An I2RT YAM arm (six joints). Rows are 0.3 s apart.
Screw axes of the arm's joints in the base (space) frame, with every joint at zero. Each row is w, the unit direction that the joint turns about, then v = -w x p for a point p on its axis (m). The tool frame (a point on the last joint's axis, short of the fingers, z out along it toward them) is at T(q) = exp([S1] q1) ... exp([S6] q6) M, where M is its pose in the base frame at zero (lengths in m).
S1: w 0 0 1 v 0 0 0
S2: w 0 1 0 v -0.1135 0 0.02
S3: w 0 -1 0 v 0.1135 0 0.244
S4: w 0 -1 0 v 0.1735 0 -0.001
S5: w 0 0 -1 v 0 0.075 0
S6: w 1 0 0 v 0 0.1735 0
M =
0 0 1 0.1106
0 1 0 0
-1 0 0 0.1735
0 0 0 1
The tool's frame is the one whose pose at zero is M.
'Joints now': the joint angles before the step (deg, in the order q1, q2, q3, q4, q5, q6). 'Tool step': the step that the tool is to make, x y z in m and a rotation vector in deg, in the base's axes. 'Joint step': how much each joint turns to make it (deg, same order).
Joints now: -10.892, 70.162, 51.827, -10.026, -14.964, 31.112
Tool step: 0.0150, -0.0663, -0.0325, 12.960, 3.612, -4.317
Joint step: -13.007, 10.092, 1.472, 3.336, -13.218, 5.615
